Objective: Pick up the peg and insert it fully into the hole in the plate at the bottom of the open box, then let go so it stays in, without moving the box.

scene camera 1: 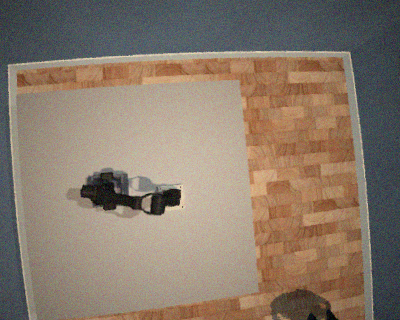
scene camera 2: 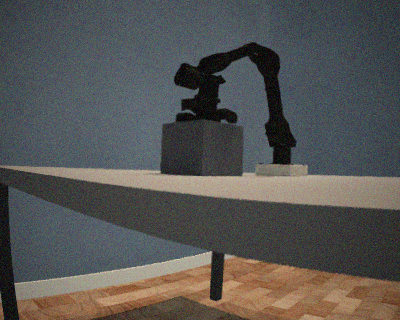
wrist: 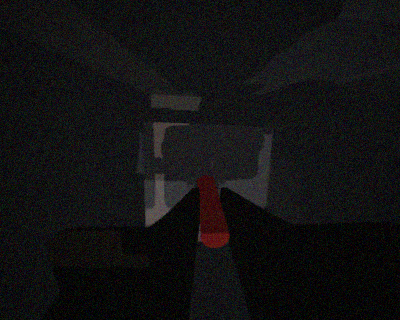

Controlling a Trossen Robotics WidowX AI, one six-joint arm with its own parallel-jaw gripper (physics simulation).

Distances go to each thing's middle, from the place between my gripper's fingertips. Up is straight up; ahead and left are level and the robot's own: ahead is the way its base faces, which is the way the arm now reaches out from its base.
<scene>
My hand is 40 mm above the pale plate [wrist: 175,154]. Also, from my hand: red peg [wrist: 214,231] 10 mm below.
</scene>
